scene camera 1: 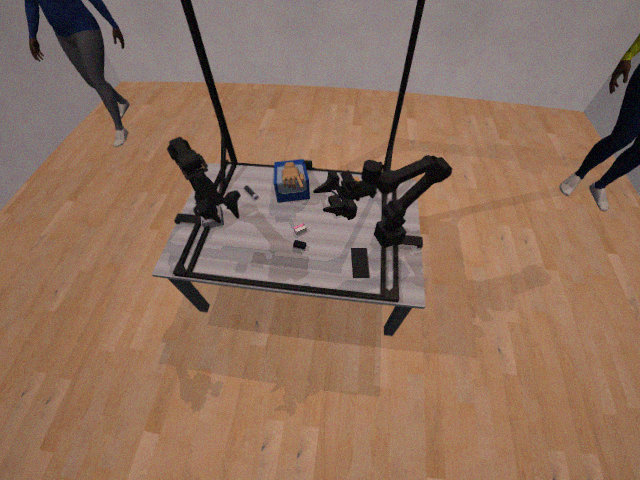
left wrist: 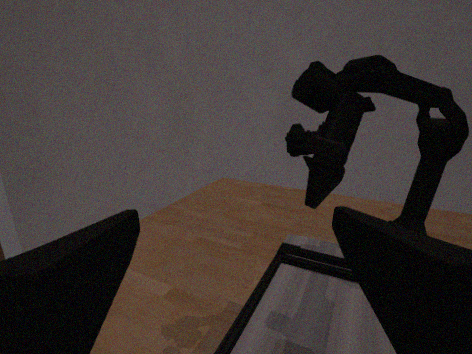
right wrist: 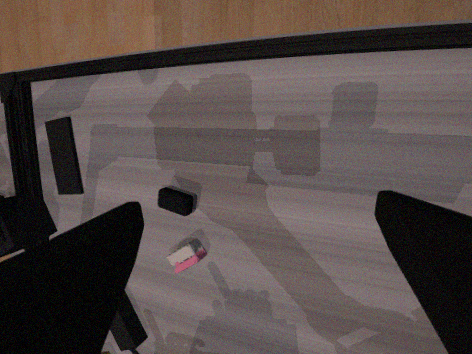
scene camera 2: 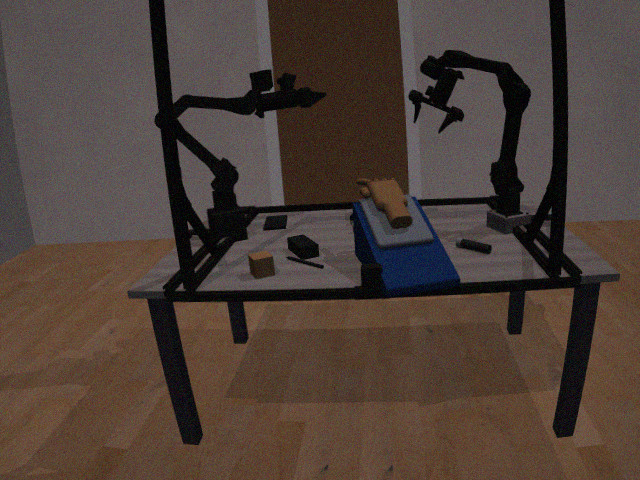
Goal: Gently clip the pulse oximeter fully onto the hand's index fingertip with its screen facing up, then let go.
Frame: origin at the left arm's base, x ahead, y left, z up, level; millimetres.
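Seen in the pictures: left gripper, fingertip midpoint: (scene camera 1: 318,200) (left wrist: 237,218) (scene camera 2: 320,94); right gripper, fingertip midpoint: (scene camera 1: 229,220) (left wrist: 310,207) (right wrist: 259,208) (scene camera 2: 426,128); left arm's base, link origin: (scene camera 1: 391,227) (scene camera 2: 225,209); right arm's base, link origin: (scene camera 2: 508,212).
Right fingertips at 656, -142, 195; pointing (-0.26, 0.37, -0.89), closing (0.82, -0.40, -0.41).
Observation:
Offsets run from my right fingertips to a thing's top centre, as dx, dy, dz.
A small white-and-pink device @[-285, -57, -258] (scene camera 1: 300,228) (right wrist: 186,255), seemingly the pulse oximeter, lies on the table in front of the hand, its screen too small to make out. The tan hand (scene camera 1: 291,171) (scene camera 2: 387,197) rests on a sloping blue stand (scene camera 1: 293,196) (scene camera 2: 419,267) with a grey pad. Its fingers point toward the front in scene camera 1. My left gripper (scene camera 1: 320,200) (left wrist: 237,218) is open and empty, raised to the right of the hand there. My right gripper (scene camera 1: 225,218) (scene camera 2: 427,127) (right wrist: 259,208) is open and empty, high above the table, left of the device in scene camera 1.
A small black block @[-253, +30, -258] (scene camera 1: 299,244) (right wrist: 176,200) lies near the device. A dark flat slab @[-475, +211, -282] (scene camera 1: 359,262) (scene camera 2: 275,222) (right wrist: 65,155), a flashlight @[-122, -387, -263] (scene camera 1: 251,192) (scene camera 2: 474,245), a black box @[-508, -129, -255] (scene camera 2: 302,246), a pen @[-540, -209, -281] (scene camera 2: 305,262) and a wooden cube @[-655, -224, -240] (scene camera 2: 261,264) lie around. Black frame rails edge the table.

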